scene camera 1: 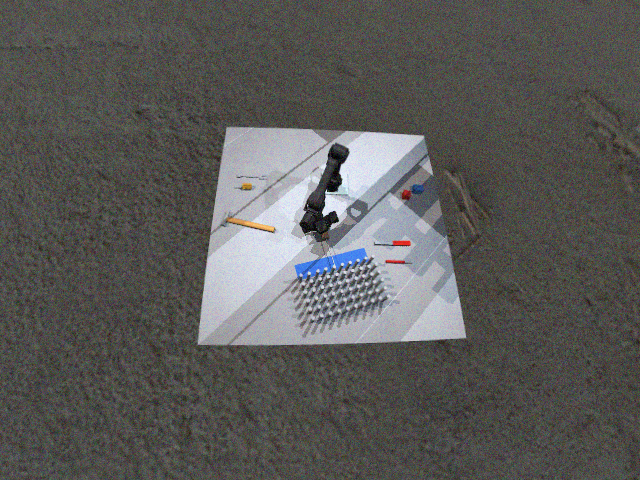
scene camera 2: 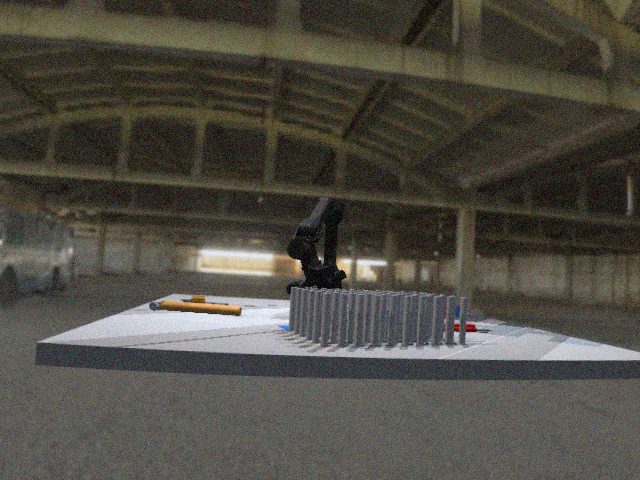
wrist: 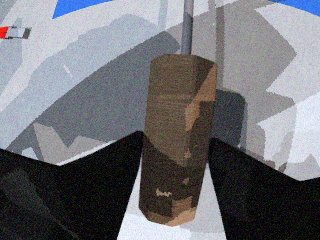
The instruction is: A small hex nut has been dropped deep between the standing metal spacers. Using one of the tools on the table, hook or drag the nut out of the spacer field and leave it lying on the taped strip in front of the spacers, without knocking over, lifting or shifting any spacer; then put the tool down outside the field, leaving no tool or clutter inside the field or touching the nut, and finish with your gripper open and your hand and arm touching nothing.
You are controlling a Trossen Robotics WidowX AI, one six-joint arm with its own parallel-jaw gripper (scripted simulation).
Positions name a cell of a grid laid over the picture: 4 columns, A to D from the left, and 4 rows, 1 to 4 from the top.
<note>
My gripper (scene camera 2: C3) holds a hook tool (wrist: C2). Further things: a hammer (scene camera 2: B3) and a blue taped strip (scene camera 1: B3).
My gripper is seen too in the wrist view (wrist: C3). The wrist view does not show the hammer: it is out of frame.
</note>
